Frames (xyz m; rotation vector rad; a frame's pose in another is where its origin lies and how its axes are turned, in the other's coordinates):
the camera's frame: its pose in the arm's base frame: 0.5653 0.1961 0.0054 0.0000 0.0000 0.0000
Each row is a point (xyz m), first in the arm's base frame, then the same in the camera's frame.
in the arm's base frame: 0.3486 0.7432 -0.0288
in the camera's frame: -0.2167 0.5471 -0.0342
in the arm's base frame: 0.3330 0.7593 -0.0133
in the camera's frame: -0.2323 0.5632 -0.0187
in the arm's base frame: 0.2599 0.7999 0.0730
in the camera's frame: -0.3054 0.6038 0.0676
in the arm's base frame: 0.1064 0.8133 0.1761
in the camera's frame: -0.4589 0.6172 0.1707
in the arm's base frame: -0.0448 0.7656 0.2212
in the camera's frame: -0.6101 0.5695 0.2158
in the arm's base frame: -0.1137 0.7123 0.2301
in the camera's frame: -0.6790 0.5162 0.2247
